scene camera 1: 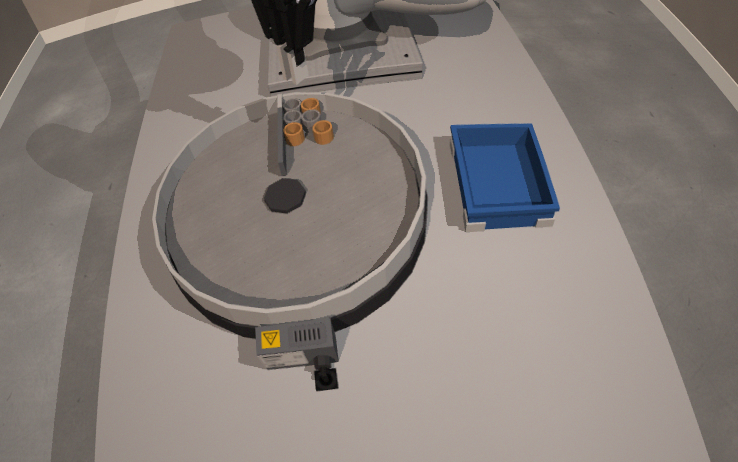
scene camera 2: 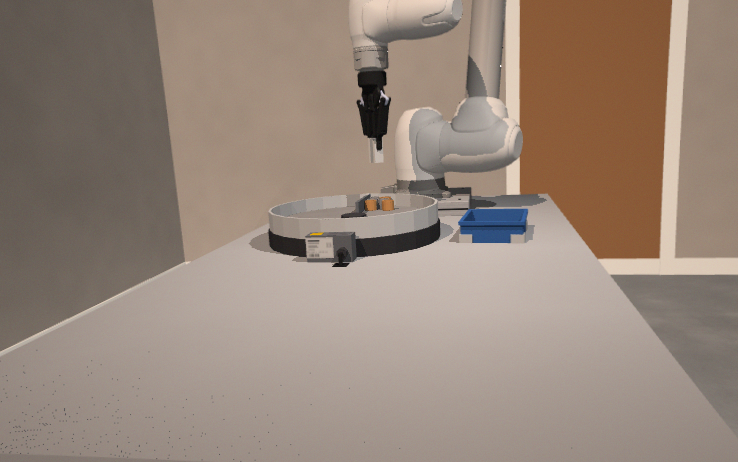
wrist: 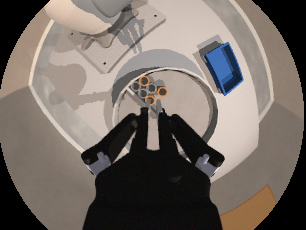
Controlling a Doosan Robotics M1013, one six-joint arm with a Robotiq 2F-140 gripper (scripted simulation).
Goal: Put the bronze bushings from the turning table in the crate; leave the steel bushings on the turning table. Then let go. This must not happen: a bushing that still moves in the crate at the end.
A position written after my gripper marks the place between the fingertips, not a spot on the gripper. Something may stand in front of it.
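Here is my gripper (scene camera 1: 295, 77), which I can also see at (scene camera 2: 376, 162) and at (wrist: 153, 105). I see a blue crate (scene camera 1: 503, 165) as well, and the same blue crate shows in scene camera 2 (scene camera 2: 477, 225) and in the wrist view (wrist: 222, 64). A turning table (scene camera 2: 342, 212) is there too, and the wrist view shows the turning table (wrist: 187, 97).
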